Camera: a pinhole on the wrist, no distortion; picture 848 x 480 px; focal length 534.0 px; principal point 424.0 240.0 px. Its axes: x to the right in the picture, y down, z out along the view. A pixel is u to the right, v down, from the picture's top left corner.
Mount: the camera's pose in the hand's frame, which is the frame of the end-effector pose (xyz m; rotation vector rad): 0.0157 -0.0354 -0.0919 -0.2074 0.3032 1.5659
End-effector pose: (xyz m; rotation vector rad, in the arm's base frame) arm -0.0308 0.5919 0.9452 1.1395 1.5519 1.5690
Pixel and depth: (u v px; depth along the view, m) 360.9 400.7 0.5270
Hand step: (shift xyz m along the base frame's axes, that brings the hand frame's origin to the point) 0.4483 0.0797 0.0243
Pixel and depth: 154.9 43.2 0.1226
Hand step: 0.0013 0.0848 -0.0477
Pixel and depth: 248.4 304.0 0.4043
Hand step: 0.3013 0.1404 -0.0585
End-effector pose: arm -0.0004 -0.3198 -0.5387 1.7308 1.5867 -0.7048
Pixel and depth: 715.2 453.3 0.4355
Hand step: 0.3241 -0.2944 -0.0139
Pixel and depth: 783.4 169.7 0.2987
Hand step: 0.2627 -0.0613 -0.1002
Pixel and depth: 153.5 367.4 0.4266
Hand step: -0.0893 -0.3337 -0.2104
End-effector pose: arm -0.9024 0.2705 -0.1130 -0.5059 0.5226 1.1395
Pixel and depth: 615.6 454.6 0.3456
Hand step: -0.1879 0.1161 0.2024
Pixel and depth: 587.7 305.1 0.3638
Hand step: -0.1490 0.1915 0.1552
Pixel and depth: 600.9 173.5 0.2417
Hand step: -0.0769 0.1484 0.0353
